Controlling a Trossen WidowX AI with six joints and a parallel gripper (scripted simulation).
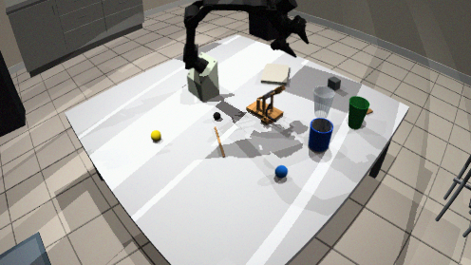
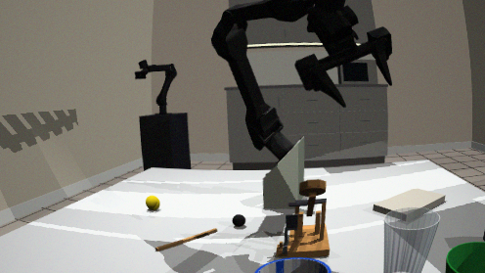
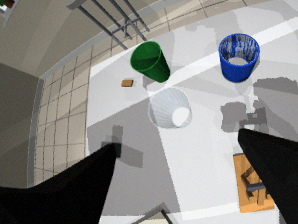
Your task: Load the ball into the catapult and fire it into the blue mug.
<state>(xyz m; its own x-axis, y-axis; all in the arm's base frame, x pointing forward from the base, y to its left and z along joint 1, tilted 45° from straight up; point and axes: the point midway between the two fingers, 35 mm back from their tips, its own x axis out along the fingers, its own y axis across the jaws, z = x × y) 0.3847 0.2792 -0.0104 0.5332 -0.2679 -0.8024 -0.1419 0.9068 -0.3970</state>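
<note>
My gripper tip is now 6 cm past the wooden catapult, 12 cm to the left of it and 22 cm above it. Also, from my gripper tip: blue mug (20 cm ahead, 9 cm to the right, 27 cm below); green cup (23 cm ahead, 14 cm to the left, 27 cm below); clear cup (8 cm ahead, 8 cm to the left, 27 cm below).
</note>
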